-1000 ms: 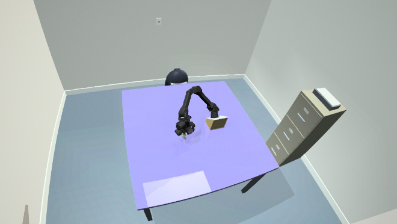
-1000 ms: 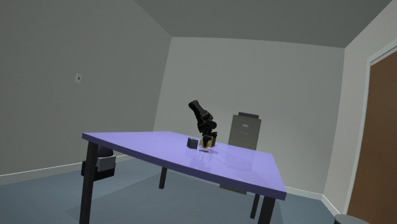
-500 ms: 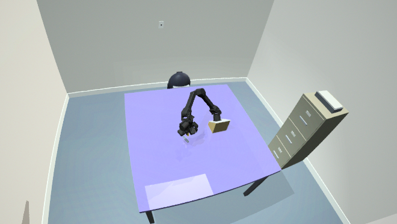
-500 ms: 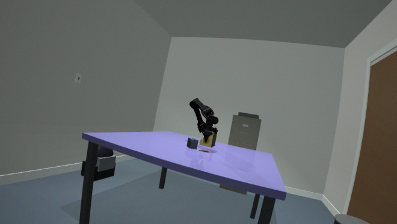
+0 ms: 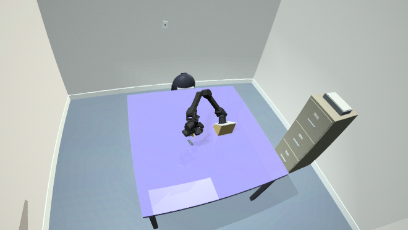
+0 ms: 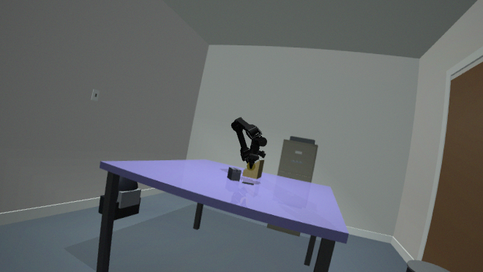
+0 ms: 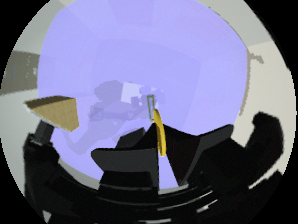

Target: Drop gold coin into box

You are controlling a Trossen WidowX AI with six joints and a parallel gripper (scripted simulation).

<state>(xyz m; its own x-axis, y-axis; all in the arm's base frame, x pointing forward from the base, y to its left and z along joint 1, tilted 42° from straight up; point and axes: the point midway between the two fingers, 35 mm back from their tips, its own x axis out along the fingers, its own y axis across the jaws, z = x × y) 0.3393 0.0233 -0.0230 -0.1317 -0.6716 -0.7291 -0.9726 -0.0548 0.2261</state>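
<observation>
Now: gripper tip 2 cm below the gold coin.
</observation>
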